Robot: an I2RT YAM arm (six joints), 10 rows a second.
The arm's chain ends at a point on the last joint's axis. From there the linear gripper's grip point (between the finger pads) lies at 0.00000 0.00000 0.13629 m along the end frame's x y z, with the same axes.
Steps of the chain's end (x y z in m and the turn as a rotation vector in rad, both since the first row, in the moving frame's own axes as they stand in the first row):
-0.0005, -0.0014, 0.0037, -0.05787, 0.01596, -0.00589
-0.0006, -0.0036, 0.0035, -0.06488, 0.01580, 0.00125
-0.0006, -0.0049, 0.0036, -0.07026, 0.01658, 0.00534
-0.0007, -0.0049, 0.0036, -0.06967, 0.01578, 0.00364
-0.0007, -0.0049, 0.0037, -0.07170, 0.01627, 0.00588
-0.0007, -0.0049, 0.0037, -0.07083, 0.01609, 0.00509
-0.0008, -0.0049, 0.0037, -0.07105, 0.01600, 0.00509
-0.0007, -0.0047, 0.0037, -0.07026, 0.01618, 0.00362
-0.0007, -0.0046, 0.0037, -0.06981, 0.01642, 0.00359
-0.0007, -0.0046, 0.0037, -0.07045, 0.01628, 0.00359
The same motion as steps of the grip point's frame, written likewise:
0.0017, 0.0065, 0.0035, -0.05787, 0.01596, -0.00589
0.0015, 0.0052, 0.0032, -0.06488, 0.01580, 0.00125
0.0016, 0.0047, 0.0032, -0.07026, 0.01658, 0.00534
0.0014, 0.0046, 0.0033, -0.06967, 0.01578, 0.00364
0.0015, 0.0049, 0.0033, -0.07170, 0.01627, 0.00588
0.0015, 0.0048, 0.0033, -0.07083, 0.01609, 0.00509
0.0014, 0.0048, 0.0033, -0.07105, 0.01600, 0.00509
0.0015, 0.0049, 0.0033, -0.07026, 0.01618, 0.00362
0.0015, 0.0049, 0.0033, -0.06981, 0.01642, 0.00359
0.0015, 0.0050, 0.0033, -0.07045, 0.01628, 0.00359

